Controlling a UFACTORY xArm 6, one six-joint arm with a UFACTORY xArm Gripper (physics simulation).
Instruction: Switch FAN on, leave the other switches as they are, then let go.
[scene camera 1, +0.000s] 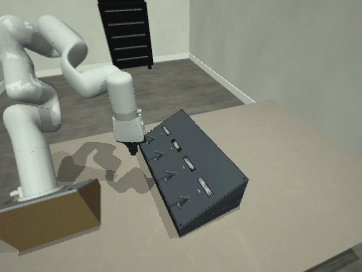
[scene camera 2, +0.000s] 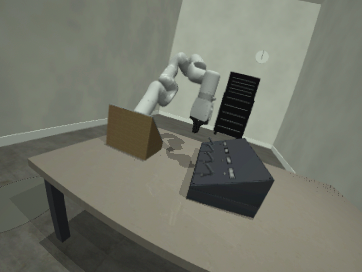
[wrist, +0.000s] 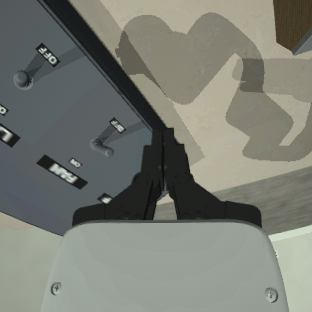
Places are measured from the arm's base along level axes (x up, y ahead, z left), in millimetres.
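Pixels of known places: gripper, fingertip midpoint: (scene camera 1: 133, 153) (scene camera 2: 194, 132) (wrist: 164, 140); arm's base, origin of the base link: (scene camera 1: 42, 194) (scene camera 2: 135, 123).
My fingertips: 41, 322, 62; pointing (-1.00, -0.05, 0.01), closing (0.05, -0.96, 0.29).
Note:
For each thing: its middle in the pictures, then the offset to it from my fingertips, as dx, dy, dz. "spot": a spot on its surface instead. Level surfaces: height alone.
- dark sloped switch panel, body centre: (wrist: 43, 125) (scene camera 1: 183, 162) (scene camera 2: 224, 165) -109, +194, -11
- FAN lever, body centre: (wrist: 102, 148) -60, +99, +34
- FAN plate, surface spot: (wrist: 62, 171) spot: -52, +179, +44
- LAMP lever, body centre: (wrist: 21, 79) -60, +118, -85
- table, its level: dx -170
The dark sloped switch panel (scene camera 1: 215, 165) (scene camera 2: 250, 162) (wrist: 60, 115) stands on the table with a row of levers. In the wrist view, the FAN lever (wrist: 103, 147) sits between its OFF label (wrist: 117, 125) and ON label (wrist: 75, 162), its tip pointing away from ON. The FAN plate (wrist: 62, 171) is beside it. The LAMP lever (wrist: 22, 79) is farther left. My gripper (scene camera 1: 133, 152) (scene camera 2: 195, 130) (wrist: 164, 140) is shut and empty, by the panel's lever-side edge near its far end, apart from the FAN lever. The PUMP lever is hidden behind the fingers in the wrist view.
A brown wedge-shaped block (scene camera 1: 55, 215) (scene camera 2: 129, 132) stands on the table (scene camera 1: 300, 150) (scene camera 2: 125, 185) by the arm's base. A black cabinet (scene camera 1: 126, 35) (scene camera 2: 237, 105) stands on the floor behind the table. The arm's shadow falls beside the panel.

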